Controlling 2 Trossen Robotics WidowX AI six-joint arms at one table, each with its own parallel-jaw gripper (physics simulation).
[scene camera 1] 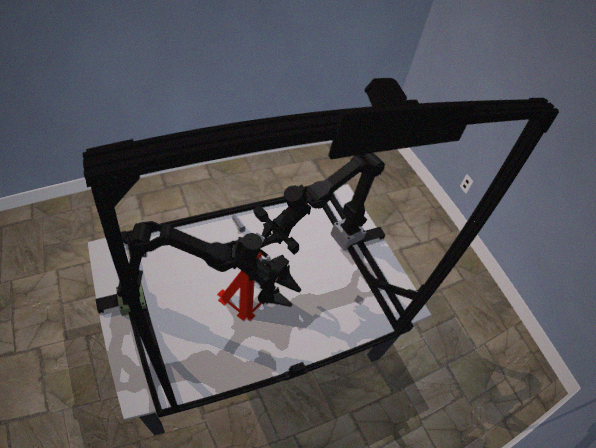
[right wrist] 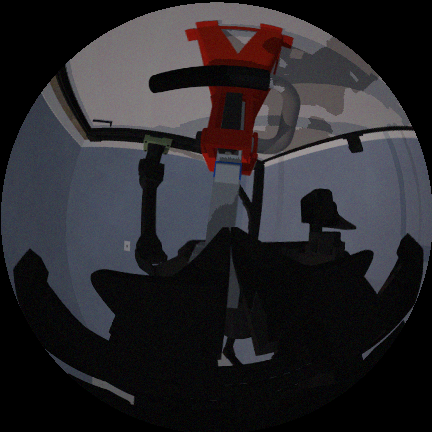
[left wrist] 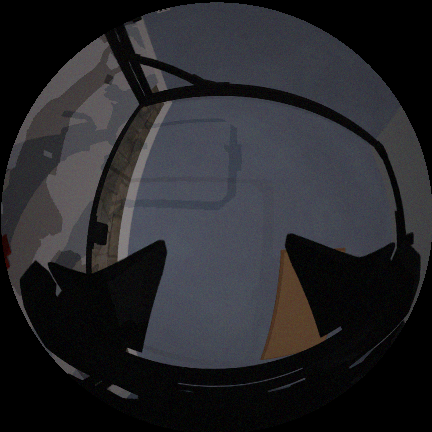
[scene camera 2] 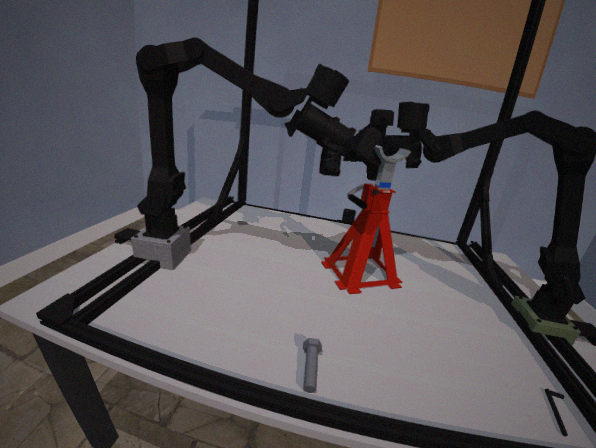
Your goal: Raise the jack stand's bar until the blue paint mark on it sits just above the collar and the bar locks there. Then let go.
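Pixels of known places: left gripper, fingertip midpoint: (scene camera 1: 296, 298) (left wrist: 227, 244); right gripper, fingertip midpoint: (right wrist: 228, 233) (scene camera 2: 379, 164); left arm's base, link origin: (right wrist: 155, 147) (scene camera 2: 546, 312); right arm's base, link origin: (scene camera 1: 350, 227) (scene camera 2: 161, 232).
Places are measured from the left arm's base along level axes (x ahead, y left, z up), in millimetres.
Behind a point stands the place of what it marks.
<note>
The red jack stand (scene camera 1: 247, 295) @[x 406, y -128, z 55 mm] (scene camera 2: 365, 240) @[x 439, y -26, z 72 mm] (right wrist: 232, 107) @[x 455, y -56, z 157 mm] stands upright on the table. Its grey bar (scene camera 2: 386, 171) @[x 425, y -64, z 229 mm] (right wrist: 223, 197) @[x 438, y -66, z 218 mm] rises from the collar, with a curved saddle on top. The blue paint mark (scene camera 2: 385, 185) @[x 420, y -67, z 197 mm] (right wrist: 241, 171) @[x 416, y -93, z 187 mm] shows just above the collar. The lever's black grip (scene camera 2: 357, 201) @[x 475, y -16, z 162 mm] (right wrist: 210, 79) @[x 478, y -30, z 166 mm] sticks out beside the collar. My right gripper (right wrist: 228, 233) @[x 443, y -70, z 241 mm] is shut, nothing between its fingers; its tips overlap the bar in the right wrist view. My left gripper (scene camera 1: 295, 297) @[x 489, y -287, z 263 mm] (left wrist: 227, 244) @[x 489, y -287, z 263 mm] is open and empty, its fingers pointing away from the bar. Whether the bar is locked cannot be seen.
A grey bolt (scene camera 1: 239, 223) @[x 495, y 244, z -22 mm] (scene camera 2: 311, 367) @[x 491, y 268, z -23 mm] and a black hex key (scene camera 2: 556, 412) @[x 96, y 233, z -37 mm] (right wrist: 102, 121) @[x 94, y 221, z -37 mm] lie on the table (scene camera 2: 225, 320) @[x 666, y 209, z -43 mm]. Both grippers are close together around the stand's top. A black frame surrounds the table.
</note>
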